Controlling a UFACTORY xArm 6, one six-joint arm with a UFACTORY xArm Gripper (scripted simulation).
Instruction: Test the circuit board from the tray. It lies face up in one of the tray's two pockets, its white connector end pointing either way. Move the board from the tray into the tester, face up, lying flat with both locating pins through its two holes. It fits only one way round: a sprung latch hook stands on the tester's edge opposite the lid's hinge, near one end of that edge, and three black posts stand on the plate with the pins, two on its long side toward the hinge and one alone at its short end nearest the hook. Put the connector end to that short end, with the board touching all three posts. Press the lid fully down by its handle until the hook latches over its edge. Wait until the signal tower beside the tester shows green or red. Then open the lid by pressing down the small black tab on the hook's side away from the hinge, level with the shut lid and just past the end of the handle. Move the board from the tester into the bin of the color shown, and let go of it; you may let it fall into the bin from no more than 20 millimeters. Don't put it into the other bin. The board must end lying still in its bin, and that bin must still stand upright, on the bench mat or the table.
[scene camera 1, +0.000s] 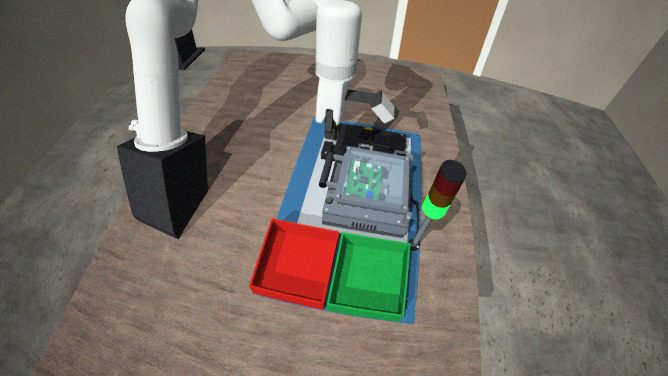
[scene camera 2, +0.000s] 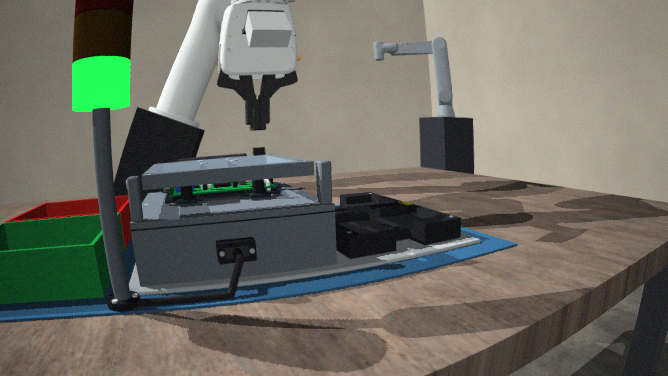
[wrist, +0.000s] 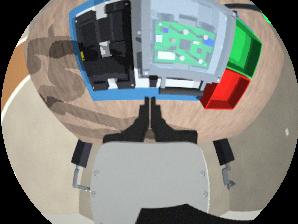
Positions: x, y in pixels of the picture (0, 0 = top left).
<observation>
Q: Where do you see a clear lid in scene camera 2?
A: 205, 170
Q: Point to a green bin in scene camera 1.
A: At 372, 273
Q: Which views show the red bin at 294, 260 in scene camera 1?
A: Scene camera 1, scene camera 2 and the wrist view: all of them.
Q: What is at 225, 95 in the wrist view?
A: A red bin.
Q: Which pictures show the gripper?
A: Scene camera 1, scene camera 2 and the wrist view: all of them.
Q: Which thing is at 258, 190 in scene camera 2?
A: A plate.
</observation>
